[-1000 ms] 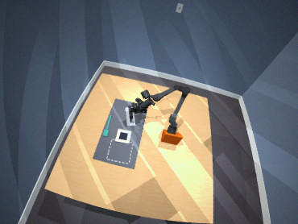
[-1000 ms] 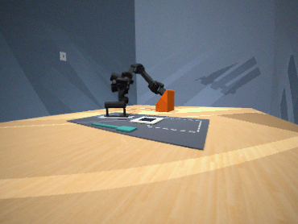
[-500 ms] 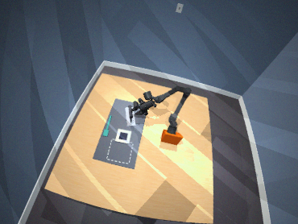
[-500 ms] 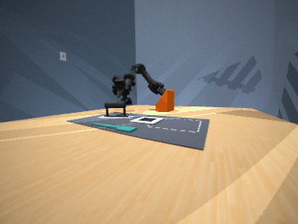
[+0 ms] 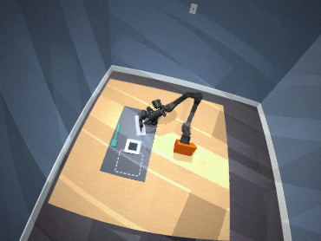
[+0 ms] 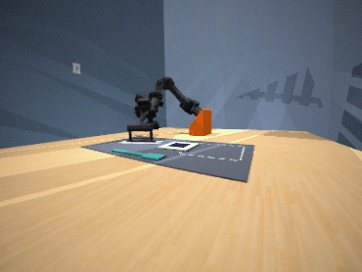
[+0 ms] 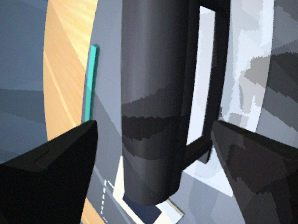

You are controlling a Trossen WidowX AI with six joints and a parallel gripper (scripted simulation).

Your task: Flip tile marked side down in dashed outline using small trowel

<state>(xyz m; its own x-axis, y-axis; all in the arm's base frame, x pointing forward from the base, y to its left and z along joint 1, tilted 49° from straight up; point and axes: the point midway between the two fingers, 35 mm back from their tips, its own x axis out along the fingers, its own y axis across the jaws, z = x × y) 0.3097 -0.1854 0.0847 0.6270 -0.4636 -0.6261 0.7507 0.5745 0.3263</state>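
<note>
Right now my gripper tip is 40 mm short of the tile, 200 mm to the right of it and 70 mm above it. Round my gripper tip: teal trowel: 190 mm ahead, 140 mm to the left, 70 mm below.
</note>
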